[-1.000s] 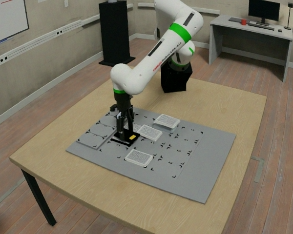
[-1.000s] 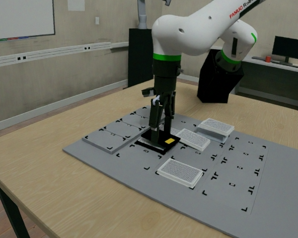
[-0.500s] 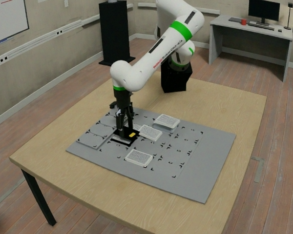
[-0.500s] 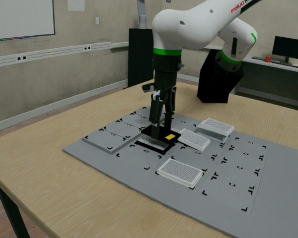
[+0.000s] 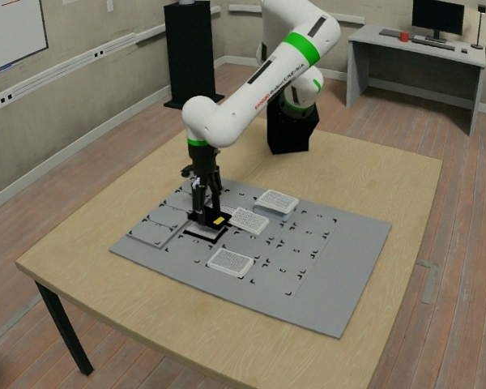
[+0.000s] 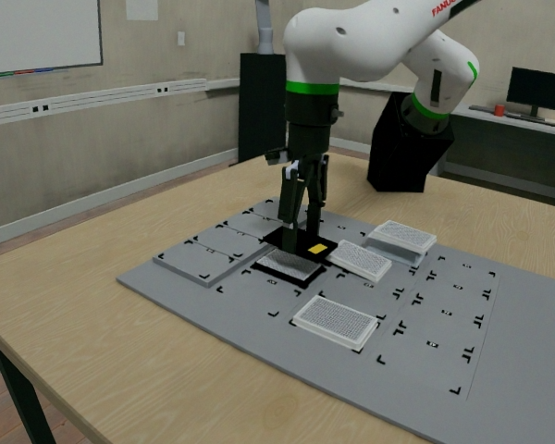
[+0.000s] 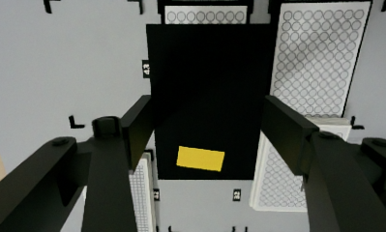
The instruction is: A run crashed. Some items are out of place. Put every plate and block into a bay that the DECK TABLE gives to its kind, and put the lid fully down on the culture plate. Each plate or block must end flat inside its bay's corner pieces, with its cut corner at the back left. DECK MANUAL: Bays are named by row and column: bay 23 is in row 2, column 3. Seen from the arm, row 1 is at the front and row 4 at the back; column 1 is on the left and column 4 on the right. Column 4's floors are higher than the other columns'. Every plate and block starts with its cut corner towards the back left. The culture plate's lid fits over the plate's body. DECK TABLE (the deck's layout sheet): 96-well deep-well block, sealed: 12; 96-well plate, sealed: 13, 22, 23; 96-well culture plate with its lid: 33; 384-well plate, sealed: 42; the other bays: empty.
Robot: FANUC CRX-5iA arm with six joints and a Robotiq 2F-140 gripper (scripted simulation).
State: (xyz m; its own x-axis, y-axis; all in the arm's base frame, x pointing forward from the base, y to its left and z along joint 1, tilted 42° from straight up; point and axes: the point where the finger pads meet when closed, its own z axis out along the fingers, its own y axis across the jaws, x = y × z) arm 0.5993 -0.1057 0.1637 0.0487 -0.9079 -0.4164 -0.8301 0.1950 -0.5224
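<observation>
The bay label 43 is 6 cm ahead of my hand, 2 cm to the right of it and 10 cm below it. From my hand the other things lie so: lid: 2 cm below; then 384-well plate: 10 cm ahead, 15 cm to the left, 9 cm below; then 96-well plate: 11 cm behind, 3 cm to the right, 9 cm below.
</observation>
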